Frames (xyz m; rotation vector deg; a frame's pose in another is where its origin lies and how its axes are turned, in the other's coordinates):
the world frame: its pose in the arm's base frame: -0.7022 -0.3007 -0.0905 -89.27 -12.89 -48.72
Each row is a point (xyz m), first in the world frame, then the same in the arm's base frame.
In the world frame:
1: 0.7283 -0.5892 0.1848
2: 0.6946 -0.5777 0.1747
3: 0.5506 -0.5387 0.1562
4: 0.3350 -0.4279 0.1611
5: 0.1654 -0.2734 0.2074
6: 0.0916 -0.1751 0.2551
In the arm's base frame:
1: -0.4695 -0.2547 0.8344
2: -0.4903 -0.2552 0.8038
3: -0.5757 -0.2323 0.6822
4: -0.6599 -0.1784 0.4613
5: -0.6697 -0.1100 0.2377
6: -0.6450 -0.0610 0.1178

